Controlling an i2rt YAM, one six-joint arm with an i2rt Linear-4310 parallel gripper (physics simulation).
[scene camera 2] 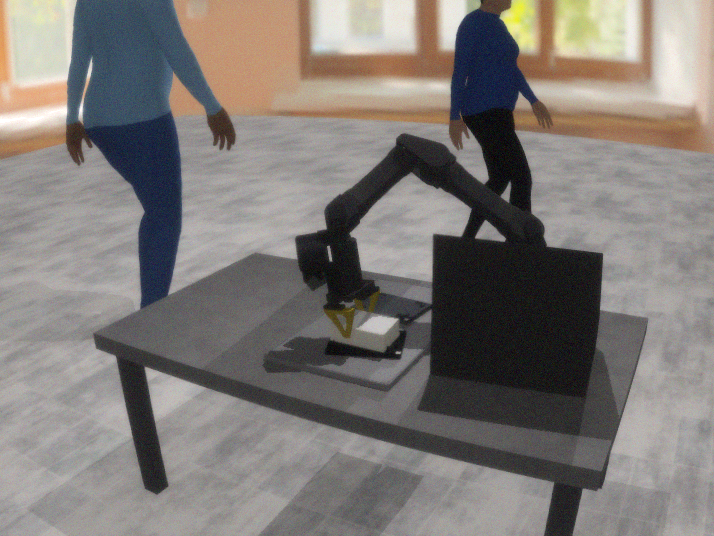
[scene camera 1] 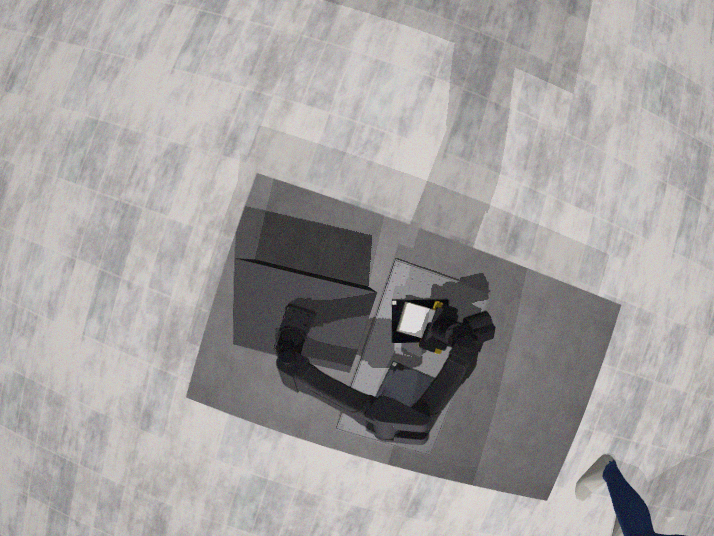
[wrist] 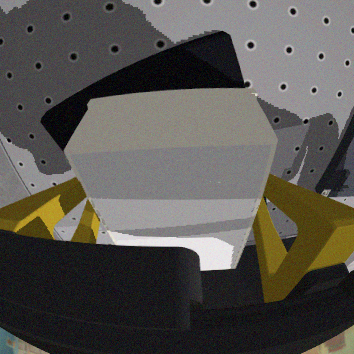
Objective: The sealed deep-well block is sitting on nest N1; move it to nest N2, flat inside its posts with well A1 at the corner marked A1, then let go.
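Places are measured from the arm's base along level axes (x ahead, y left, z up), in millimetres.
Where they show: gripper, between the fingertips: (scene camera 2: 357,330) (scene camera 1: 429,324) (wrist: 174,174); arm's base, origin of its link: (scene camera 2: 528,287) (scene camera 1: 293,331).
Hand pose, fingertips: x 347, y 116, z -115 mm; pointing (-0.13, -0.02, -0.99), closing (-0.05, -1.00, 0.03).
Each offset is from my fingertips to the top centre of the thing. Level surfaces: height alone.
The sealed deep-well block @(dy -1, dx -19, dz +31 mm) (scene camera 1: 412,318) (scene camera 2: 377,331) (wrist: 172,151) is a pale, white-topped box. My gripper (scene camera 1: 434,327) (scene camera 2: 347,318) (wrist: 174,174), with yellow fingers, is shut on its two sides. The block is low over a black nest plate @(dy +0, dx -22, dz -10 mm) (scene camera 1: 397,337) (scene camera 2: 360,350) (wrist: 158,67); I cannot tell whether it touches the plate. In the wrist view the block hides most of that plate. A second dark nest plate @(dy -202, dx +14, dz -14 mm) (scene camera 1: 403,385) (scene camera 2: 406,304) lies nearby on the same board, partly under the arm.
Both nests sit on a light perforated board (scene camera 1: 414,277) (scene camera 2: 369,374) (wrist: 298,35) on a grey table @(dz -45 mm) (scene camera 2: 190,311). A tall black panel (scene camera 1: 311,248) (scene camera 2: 515,311) stands beside the board. Two people (scene camera 2: 138,115) (scene camera 2: 490,103) walk behind the table.
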